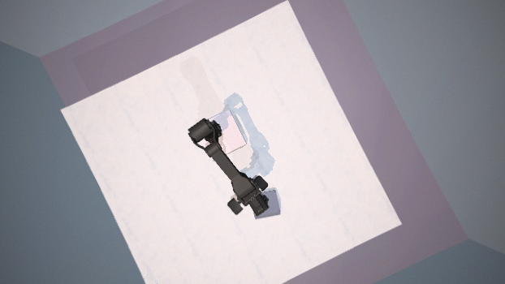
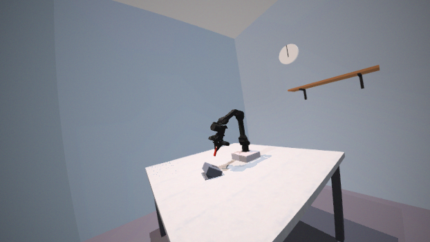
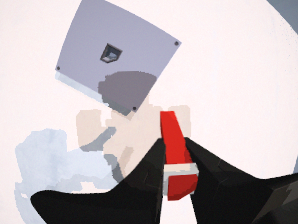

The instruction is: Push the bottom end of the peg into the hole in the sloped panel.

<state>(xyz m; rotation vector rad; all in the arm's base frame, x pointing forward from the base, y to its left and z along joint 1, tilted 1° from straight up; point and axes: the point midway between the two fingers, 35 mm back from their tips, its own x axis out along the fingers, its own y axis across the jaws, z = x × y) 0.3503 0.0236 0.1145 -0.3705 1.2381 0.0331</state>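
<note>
My gripper tip is now 9 cm short of the grey sloped panel, 5 cm to the right of it and 11 cm above it. From my gripper tip the other things lie so: red peg (1 cm behind, 2 cm above).
</note>
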